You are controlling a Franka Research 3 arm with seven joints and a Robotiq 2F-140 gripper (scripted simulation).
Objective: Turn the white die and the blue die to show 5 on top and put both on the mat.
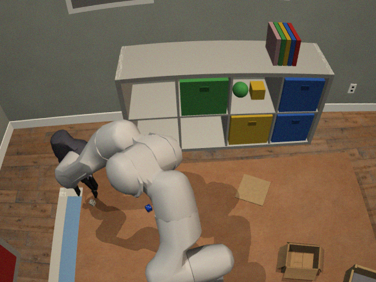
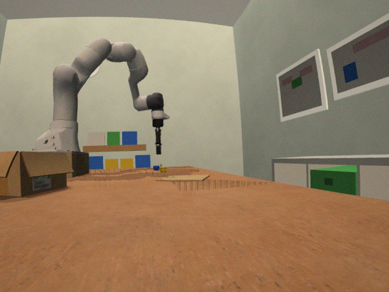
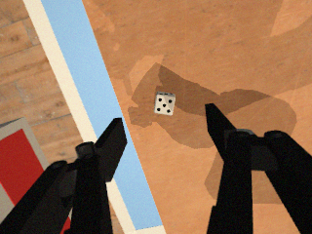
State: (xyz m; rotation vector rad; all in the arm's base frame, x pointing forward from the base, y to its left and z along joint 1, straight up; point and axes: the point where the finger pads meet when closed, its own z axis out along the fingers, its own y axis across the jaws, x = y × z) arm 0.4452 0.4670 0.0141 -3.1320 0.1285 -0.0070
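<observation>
Right now my hand is 110 mm above the white die. From my hand the other things lie so: tan mat 70 mm ahead, 760 mm to the right, 120 mm below; yellow die 10 mm ahead, 440 mm to the right, 110 mm below; blue die 20 mm behind, 280 mm to the right, 110 mm below.
</observation>
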